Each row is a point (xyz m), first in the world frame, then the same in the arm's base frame.
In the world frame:
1: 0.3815 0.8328 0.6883
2: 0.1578 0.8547 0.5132
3: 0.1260 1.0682 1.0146
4: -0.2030 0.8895 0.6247
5: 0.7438 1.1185 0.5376
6: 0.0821 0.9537 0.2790
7: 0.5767 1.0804 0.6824
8: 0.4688 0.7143 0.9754
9: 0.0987 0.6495 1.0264
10: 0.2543 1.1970 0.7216
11: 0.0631 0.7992 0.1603
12: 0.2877 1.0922 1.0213
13: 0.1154 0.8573 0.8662
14: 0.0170 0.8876 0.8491
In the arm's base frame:
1: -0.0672 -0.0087 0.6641
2: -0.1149 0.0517 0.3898
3: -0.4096 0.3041 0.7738
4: -0.4435 0.1786 0.2492
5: 0.3606 0.1716 0.8058
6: 0.0014 0.1476 0.1716
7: 0.1366 0.1849 0.8070
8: -0.2132 -0.1223 0.9285
9: -0.5327 -0.0943 0.7262
10: -0.0989 0.3766 0.6430
11: 0.0279 -0.0066 0.0540
12: -0.2895 0.2899 0.8840
13: -0.3708 0.0910 0.6336
14: -0.4253 0.1421 0.5608

